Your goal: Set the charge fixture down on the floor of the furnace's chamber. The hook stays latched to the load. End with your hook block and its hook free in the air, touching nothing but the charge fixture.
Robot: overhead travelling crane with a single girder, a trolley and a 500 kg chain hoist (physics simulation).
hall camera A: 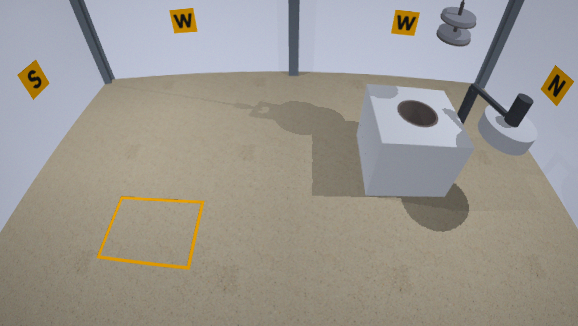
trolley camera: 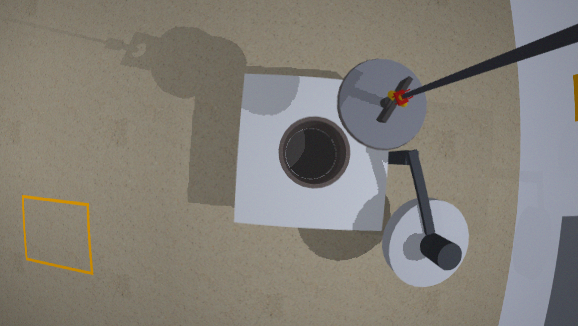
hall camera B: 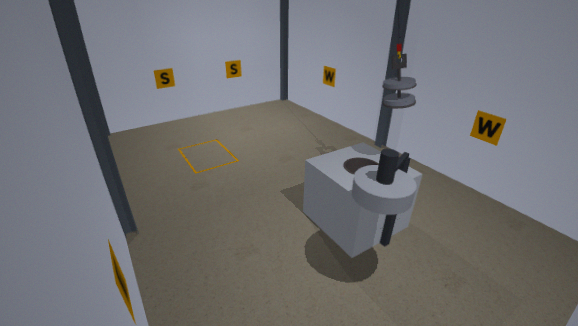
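The charge fixture (hall camera A: 454, 38) (hall camera B: 399, 102) (trolley camera: 367, 122), two grey discs on a dark rod with a plate on top, hangs well above the furnace's height. My hook (hall camera B: 399, 49) (trolley camera: 401, 97), red and yellow, is latched to its top plate; the hook is out of the hall camera A view. The furnace (hall camera A: 415, 170) (hall camera B: 327, 205) (trolley camera: 265, 200) is a white box with a round chamber opening (hall camera A: 417, 114) (hall camera B: 356, 165) (trolley camera: 312, 155) in its top. In the trolley view the fixture appears up and right of the opening, overlapping the furnace's upper right edge. The chamber floor shows partly, dark.
A round white lid (hall camera A: 505, 137) (hall camera B: 370, 197) (trolley camera: 420, 275) with a black cylinder is swung out on a dark arm (hall camera A: 490, 101) (trolley camera: 421, 195) at the furnace's north side. An orange floor rectangle (hall camera A: 160, 264) (hall camera B: 227, 150) (trolley camera: 90, 240) lies to the south. Steel columns (hall camera A: 293, 40) (hall camera B: 284, 50) stand along the walls.
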